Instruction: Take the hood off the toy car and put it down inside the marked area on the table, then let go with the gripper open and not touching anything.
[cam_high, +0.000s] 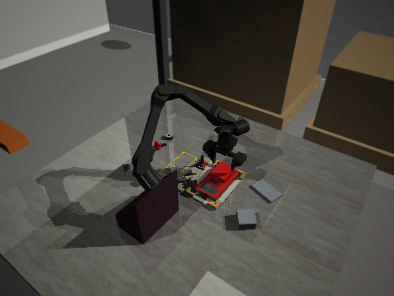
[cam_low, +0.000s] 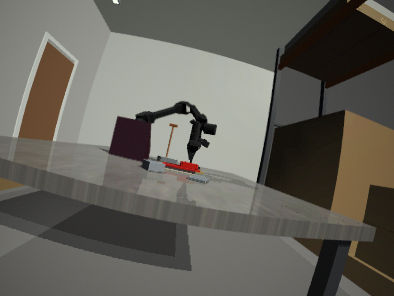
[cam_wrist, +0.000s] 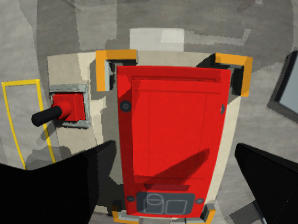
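My gripper tip is 20 mm above the red hood. Also, from my gripper tip: black wheel (100 mm ahead, 390 mm to the left, 60 mm below).
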